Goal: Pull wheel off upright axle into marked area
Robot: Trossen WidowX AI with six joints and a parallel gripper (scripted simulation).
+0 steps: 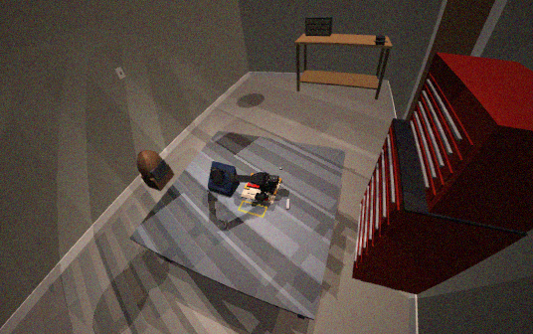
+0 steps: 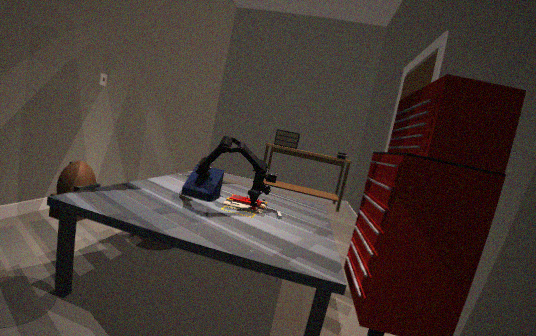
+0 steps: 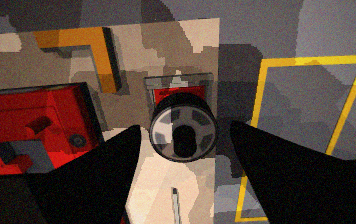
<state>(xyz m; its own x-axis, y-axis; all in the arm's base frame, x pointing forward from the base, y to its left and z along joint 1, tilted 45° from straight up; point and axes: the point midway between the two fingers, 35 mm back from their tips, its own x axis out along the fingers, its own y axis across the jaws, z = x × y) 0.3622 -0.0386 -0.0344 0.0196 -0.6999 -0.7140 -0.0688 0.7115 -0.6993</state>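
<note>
My gripper tip is now right at the wheel. The rest, counted from my gripper tip: dark axle 1 cm ahead; beige board 7 cm behind, 9 cm to the left, 2 cm below.
</note>
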